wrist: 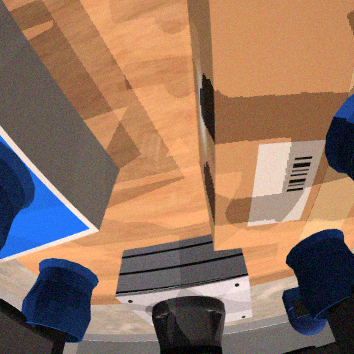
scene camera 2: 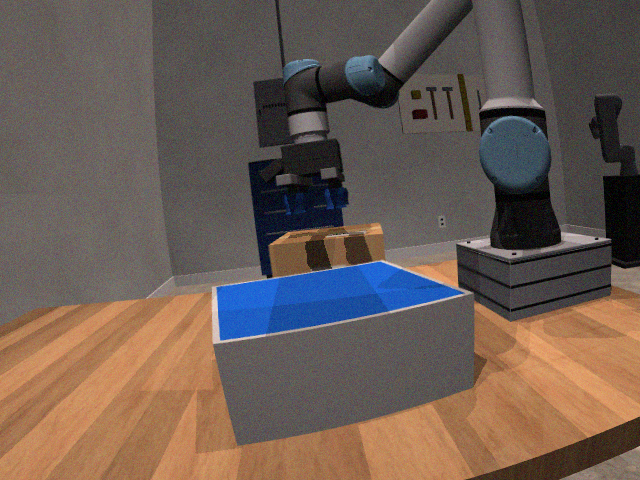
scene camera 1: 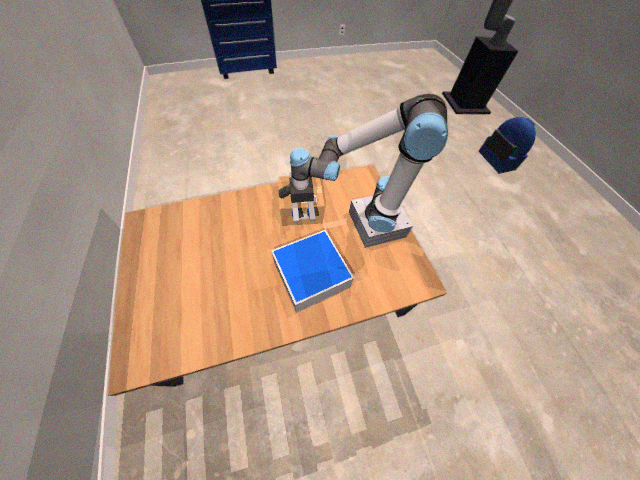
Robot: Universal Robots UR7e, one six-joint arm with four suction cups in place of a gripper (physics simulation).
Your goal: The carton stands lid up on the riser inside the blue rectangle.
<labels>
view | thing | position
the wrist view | my suction head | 60, 297
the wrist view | brown carton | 266, 87
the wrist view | grey riser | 73, 175
</labels>
